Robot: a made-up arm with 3 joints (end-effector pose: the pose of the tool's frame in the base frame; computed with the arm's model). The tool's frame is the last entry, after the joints. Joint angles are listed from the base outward.
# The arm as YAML. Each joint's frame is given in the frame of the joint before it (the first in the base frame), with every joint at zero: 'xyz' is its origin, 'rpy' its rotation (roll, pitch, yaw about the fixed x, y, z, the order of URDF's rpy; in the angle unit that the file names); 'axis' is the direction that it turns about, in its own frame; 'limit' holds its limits. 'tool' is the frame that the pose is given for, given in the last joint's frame.
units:
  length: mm
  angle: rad
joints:
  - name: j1
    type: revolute
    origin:
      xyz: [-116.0, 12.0, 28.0]
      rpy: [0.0, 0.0, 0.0]
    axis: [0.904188, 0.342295, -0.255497]
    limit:
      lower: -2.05
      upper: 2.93
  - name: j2
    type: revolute
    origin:
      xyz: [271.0, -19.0, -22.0]
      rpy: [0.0, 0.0, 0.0]
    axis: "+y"
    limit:
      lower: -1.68
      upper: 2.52
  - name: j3
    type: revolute
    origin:
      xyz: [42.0, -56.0, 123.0]
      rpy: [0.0, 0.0, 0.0]
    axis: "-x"
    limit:
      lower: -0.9
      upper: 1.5
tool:
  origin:
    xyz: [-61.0, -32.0, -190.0]
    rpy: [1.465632, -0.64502, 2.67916]
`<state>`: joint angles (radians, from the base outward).
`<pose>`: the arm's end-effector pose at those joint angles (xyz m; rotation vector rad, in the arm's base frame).
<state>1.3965 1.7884 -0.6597</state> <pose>0.0880 0.0109 -0.0784 -1.2402 0.7500 -0.2374</pose>
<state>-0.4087 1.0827 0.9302</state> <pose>0.1897 -0.1753 0.1630 -1.4425 -2.3897 -0.1014</pose>
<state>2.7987 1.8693 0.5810</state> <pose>-0.0907 0.2919 -0.1470 0.5456 0.6164 -0.7767</pose>
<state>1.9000 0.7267 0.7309</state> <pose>-0.0669 0.1004 -0.3002 -0.9272 -0.1125 -1.4870</pose>
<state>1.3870 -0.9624 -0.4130</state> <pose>0.1249 0.0759 -0.1766 0.7359 -0.5104 2.6776</pose>
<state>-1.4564 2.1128 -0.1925</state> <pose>0.0516 0.1383 0.1315 2.4668 1.1754 0.1782</pose>
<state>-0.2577 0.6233 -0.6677</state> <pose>0.1150 0.0353 -0.0047 -1.6206 -0.9572 -2.0182</pose>
